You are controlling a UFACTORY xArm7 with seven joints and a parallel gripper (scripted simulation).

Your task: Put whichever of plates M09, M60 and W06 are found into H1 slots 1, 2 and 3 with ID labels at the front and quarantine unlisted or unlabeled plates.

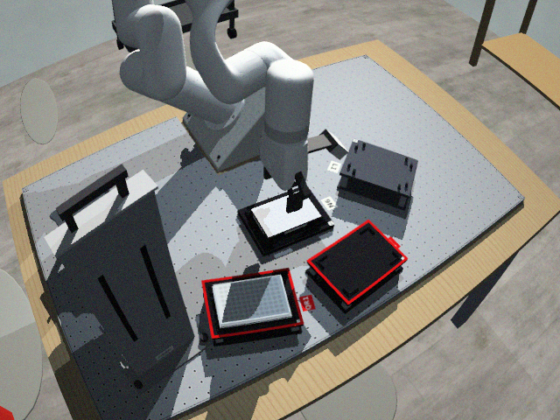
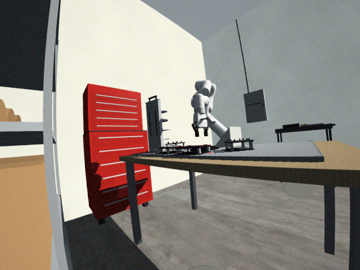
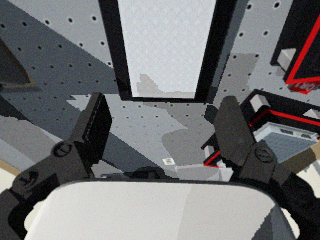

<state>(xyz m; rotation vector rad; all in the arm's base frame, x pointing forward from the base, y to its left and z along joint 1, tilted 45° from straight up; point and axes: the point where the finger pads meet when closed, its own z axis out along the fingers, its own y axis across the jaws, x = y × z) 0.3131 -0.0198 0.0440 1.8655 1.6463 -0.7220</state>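
Right now my hand is 1 cm to the right of the dark-framed plate and 8 cm above it. From my hand the other things lie so: deck label: 7 cm behind, 19 cm to the left, 10 cm below; white well plate: 15 cm ahead, 16 cm to the right, 6 cm below; black nest N6: 1 cm to the left, 10 cm below.
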